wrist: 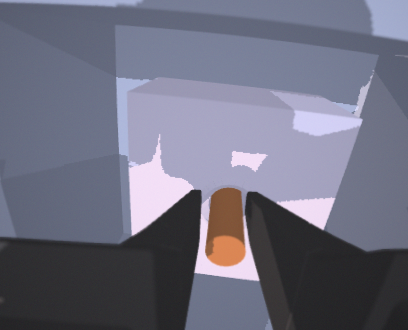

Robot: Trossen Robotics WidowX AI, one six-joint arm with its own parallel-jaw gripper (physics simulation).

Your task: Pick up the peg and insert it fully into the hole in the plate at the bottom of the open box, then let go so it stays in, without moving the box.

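Frame: origin at the arm's base, x back, y right, z up, level; centimetres.
Seen in the pictures: gripper, between the fingertips: (223, 200).
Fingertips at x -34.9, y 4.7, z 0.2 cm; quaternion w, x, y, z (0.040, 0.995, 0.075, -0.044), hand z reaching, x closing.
Note:
A point is followed by its place in that frame.
The orange-brown peg (226, 225) @[z 2.2, x -34.9, y 5.0 cm] stands between my fingers, its round near end facing the camera. Its far end is inside the round rim of the hole (205, 209) @[z -0.1, x -35.6, y 3.9 cm] in the pale plate (170, 120) @[z -0.3, x -37.7, y 7.5 cm]. How deep it sits cannot be told. My gripper (223, 200) @[z 0.2, x -34.9, y 4.7 cm] is slightly open around the peg, with a narrow gap on each side of it. The peg's near end shows between the dark fingers. Much of the hole is hidden by the peg and the fingers.
The grey-blue open box (55, 110) @[z 0.6, x -41.9, y 7.3 cm] surrounds the plate, with walls at left, right (372, 150) @[z -2.9, x -27.9, y 7.4 cm] and the far side (240, 60) @[z -5.3, x -35.3, y 10.0 cm]. The far rim crosses the top of the view. Shadows and bright patches lie on the plate.

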